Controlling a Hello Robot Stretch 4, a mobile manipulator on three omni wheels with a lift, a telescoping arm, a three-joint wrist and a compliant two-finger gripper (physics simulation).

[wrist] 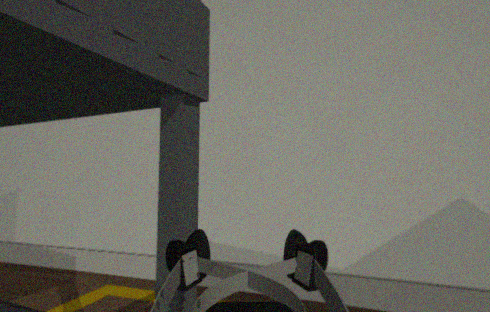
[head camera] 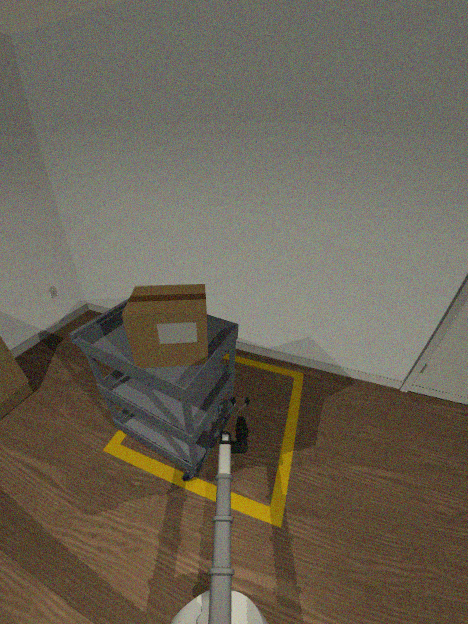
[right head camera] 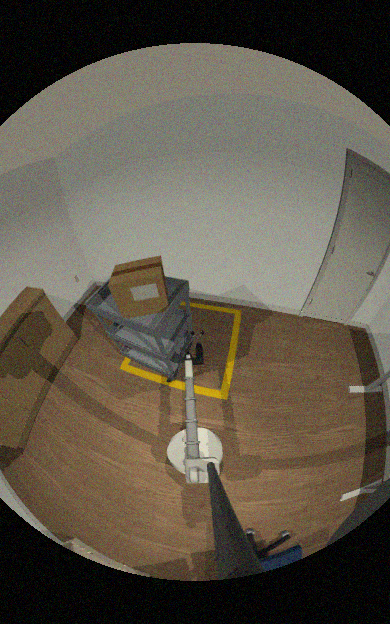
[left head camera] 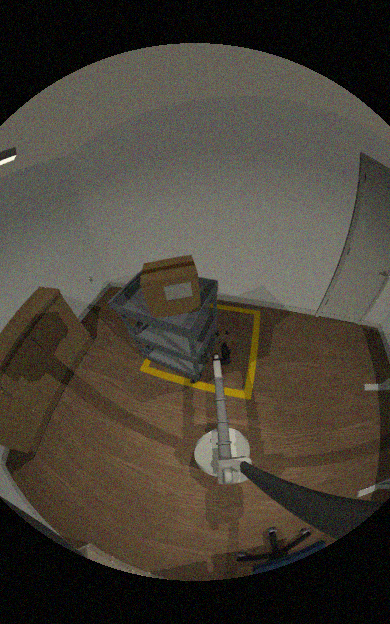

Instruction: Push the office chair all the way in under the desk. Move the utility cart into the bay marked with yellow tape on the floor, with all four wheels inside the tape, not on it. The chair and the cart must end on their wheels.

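The grey three-shelf cart stands upright and askew over the left part of the yellow tape bay. Its near wheel is at the front tape strip; the other wheels are hidden. My gripper is open and empty, close to the right side of the cart, above the bay. In the wrist view a cart post stands behind the left finger. Part of the office chair shows behind my base. I cannot identify the desk.
A cardboard box sits on the top shelf of the cart. A large brown block stands at the left. A wall runs behind the bay, with a door at the right.
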